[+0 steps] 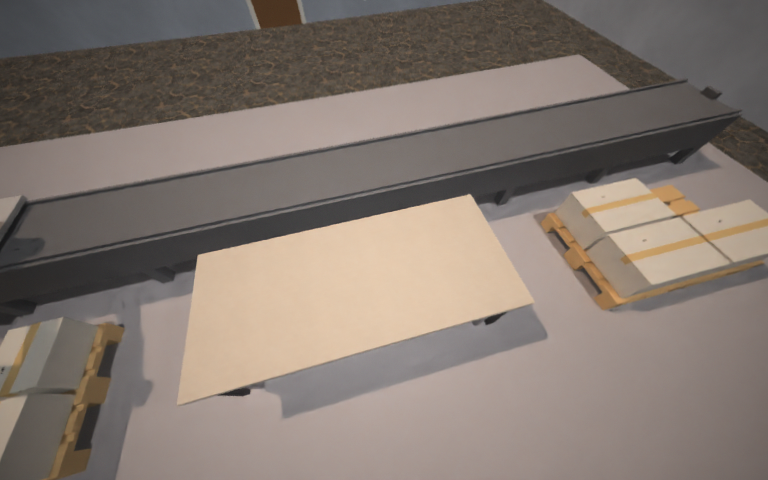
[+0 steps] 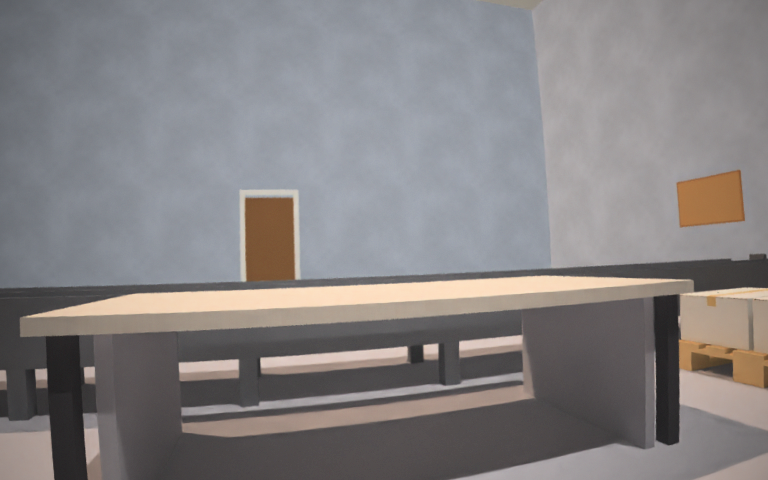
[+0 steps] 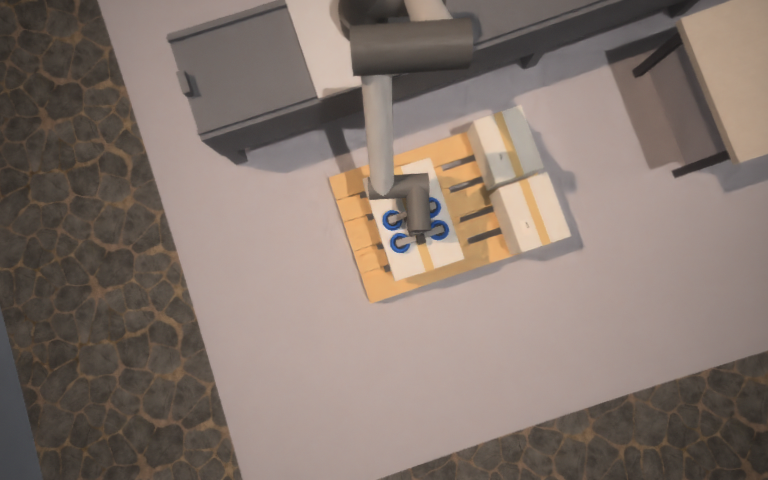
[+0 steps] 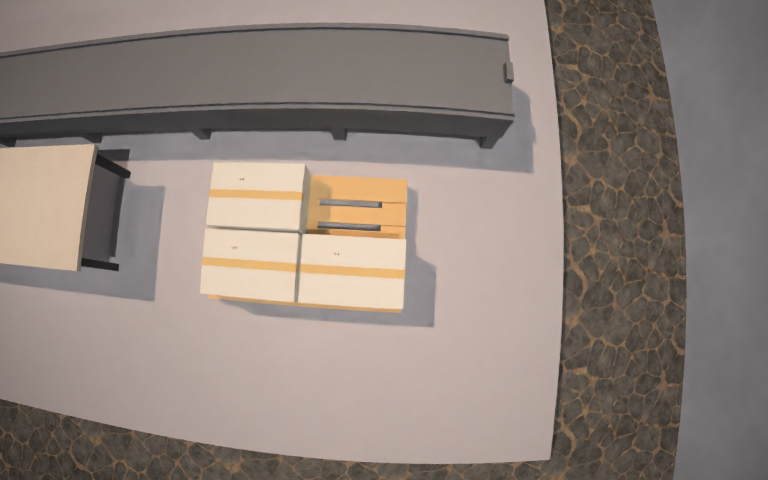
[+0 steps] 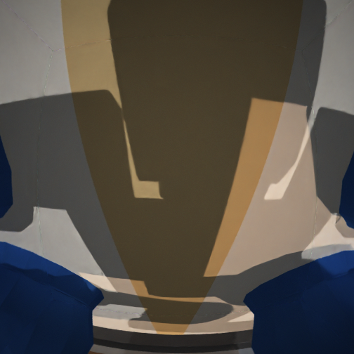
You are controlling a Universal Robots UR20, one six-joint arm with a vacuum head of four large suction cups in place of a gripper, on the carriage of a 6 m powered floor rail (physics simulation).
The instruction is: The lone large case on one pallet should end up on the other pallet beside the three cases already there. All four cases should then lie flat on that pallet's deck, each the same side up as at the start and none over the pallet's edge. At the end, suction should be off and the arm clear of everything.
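Places are measured from the arm's base along level axes (x right, y down, z ahead), in centimetres.
Pixels of known places: arm's base at its link origin: (image 3: 364, 23).
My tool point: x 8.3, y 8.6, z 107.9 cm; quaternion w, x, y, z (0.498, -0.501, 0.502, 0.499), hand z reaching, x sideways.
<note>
Ahead of a thing's pixels: the offset from my tool point to its middle. Level surfaces: height alone.
The large white case (image 3: 407, 268) (image 5: 295, 200), with an orange tape stripe, is level under my suction head over the left part of the north pallet (image 3: 351, 232). My gripper (image 3: 416, 225) (image 5: 175, 240) has its four blue cups against the case top and holds it; it seems a little above the deck, though the underside is hidden. The south pallet (image 4: 390, 189) (image 1: 671, 193) bears three flat, taped cases: one at upper left (image 4: 257, 217), one at lower left (image 4: 249, 285) and one at lower right (image 4: 351, 294). Its upper right quarter shows bare deck.
Two other taped cases, one upper @[dx -65.3, dy +23.0, dz -28.2 cm] (image 3: 489, 150) and one lower @[dx -65.3, dy +22.1, dz +12.3 cm] (image 3: 509, 220), stand at the north pallet's right end. A cream table @[dy -4.6 cm] (image 1: 339, 294) (image 2: 339, 302) (image 4: 39, 209) (image 3: 736, 84) stands between the pallets. The grey rail (image 1: 339, 175) (image 4: 311, 67) (image 3: 243, 73) runs behind them.
</note>
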